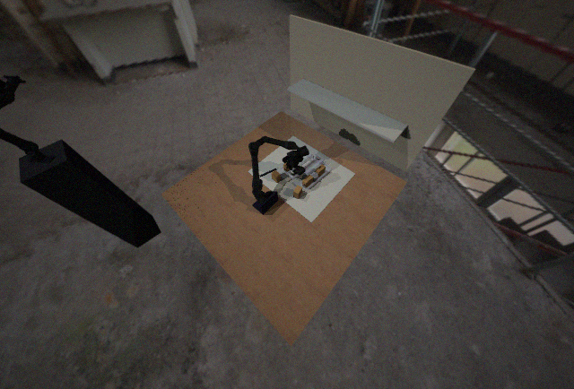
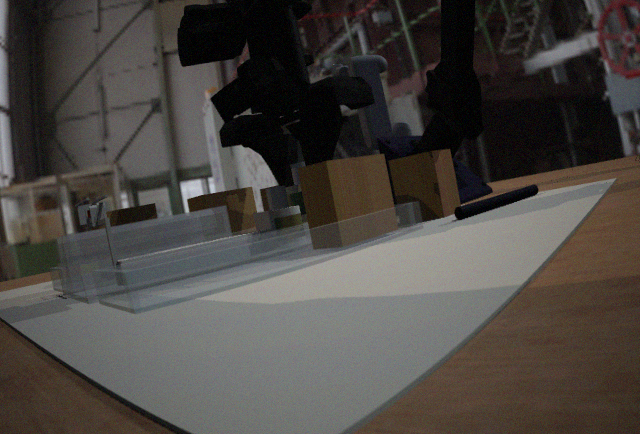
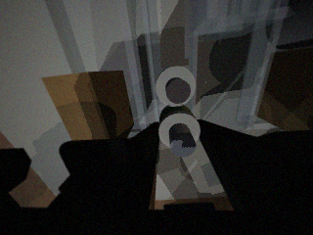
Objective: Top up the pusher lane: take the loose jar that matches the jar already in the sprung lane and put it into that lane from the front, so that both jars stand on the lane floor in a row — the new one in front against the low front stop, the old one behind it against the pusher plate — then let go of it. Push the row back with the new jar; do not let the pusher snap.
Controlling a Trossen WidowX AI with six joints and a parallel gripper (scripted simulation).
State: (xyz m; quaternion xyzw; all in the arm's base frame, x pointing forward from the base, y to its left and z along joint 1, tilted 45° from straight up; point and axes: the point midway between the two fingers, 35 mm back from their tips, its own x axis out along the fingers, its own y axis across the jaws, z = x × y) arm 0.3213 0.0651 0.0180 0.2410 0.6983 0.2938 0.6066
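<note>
Right now my gripper tip is 70 mm short of the white mat, 20 mm to the left of it and 50 mm above it. The rest, counted from my gripper tip: shelf (510 mm ahead, 30 mm to the left, 320 mm above); then black rod (130 mm behind, 150 mm to the left, 40 mm below).
</note>
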